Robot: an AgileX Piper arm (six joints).
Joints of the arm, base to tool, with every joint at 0 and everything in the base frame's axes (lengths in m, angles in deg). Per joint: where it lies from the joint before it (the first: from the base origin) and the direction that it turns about. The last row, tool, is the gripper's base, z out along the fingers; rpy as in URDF.
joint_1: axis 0 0 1 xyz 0 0 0.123
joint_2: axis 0 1 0 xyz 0 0 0
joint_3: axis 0 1 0 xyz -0.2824 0 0.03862
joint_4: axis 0.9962 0 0.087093 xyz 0.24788 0 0.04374
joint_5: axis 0 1 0 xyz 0 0 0
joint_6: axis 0.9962 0 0.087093 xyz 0.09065 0 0.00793
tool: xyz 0 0 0 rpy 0 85.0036 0
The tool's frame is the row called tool.
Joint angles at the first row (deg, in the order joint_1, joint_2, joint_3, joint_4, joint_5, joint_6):
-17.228 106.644 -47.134 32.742 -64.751 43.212
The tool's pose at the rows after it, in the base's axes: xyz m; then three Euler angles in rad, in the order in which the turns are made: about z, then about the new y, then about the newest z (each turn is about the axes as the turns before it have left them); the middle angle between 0 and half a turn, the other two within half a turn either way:
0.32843 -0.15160 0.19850 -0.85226 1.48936 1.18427
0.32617 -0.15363 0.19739 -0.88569 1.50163 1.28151
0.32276 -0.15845 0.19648 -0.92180 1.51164 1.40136
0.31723 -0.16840 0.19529 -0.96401 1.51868 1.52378
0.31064 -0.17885 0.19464 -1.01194 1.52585 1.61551
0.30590 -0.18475 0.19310 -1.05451 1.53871 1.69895
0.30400 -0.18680 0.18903 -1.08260 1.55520 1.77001
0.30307 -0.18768 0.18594 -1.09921 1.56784 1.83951
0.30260 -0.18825 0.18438 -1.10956 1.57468 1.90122
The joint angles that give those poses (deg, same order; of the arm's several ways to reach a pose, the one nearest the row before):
-17.228 106.645 -47.134 35.272 -64.752 48.200
-17.229 106.645 -47.135 37.521 -64.751 52.668
-17.815 106.644 -47.134 39.276 -64.751 58.691
-19.454 106.756 -47.134 40.207 -64.752 65.330
-21.196 106.756 -47.135 41.405 -64.751 70.025
-22.038 106.832 -47.135 43.324 -64.750 73.972
-22.162 107.354 -47.134 45.074 -64.854 77.593
-22.163 107.748 -47.135 46.226 -64.853 81.331
-22.162 107.965 -47.183 46.945 -64.854 84.673

